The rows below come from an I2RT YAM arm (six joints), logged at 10 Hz.
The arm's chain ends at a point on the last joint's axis. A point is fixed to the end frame.
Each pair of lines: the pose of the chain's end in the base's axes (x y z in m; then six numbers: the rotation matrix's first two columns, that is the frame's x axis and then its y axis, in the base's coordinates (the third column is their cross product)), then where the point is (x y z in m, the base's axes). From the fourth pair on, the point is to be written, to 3 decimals.
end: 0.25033 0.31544 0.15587 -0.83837 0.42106 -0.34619 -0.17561 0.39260 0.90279
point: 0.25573 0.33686 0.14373
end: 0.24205 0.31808 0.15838 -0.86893 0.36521 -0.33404 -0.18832 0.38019 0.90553
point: 0.24586 0.33981 0.14618
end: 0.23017 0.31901 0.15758 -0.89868 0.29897 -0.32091 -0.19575 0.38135 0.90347
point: 0.23222 0.34075 0.14498
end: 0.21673 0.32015 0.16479 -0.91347 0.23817 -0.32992 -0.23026 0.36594 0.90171
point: 0.217 0.342 0.152
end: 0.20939 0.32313 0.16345 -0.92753 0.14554 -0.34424 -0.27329 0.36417 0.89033
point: 0.208 0.345 0.150
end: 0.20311 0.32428 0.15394 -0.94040 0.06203 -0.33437 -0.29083 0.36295 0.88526
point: 0.200 0.345 0.140
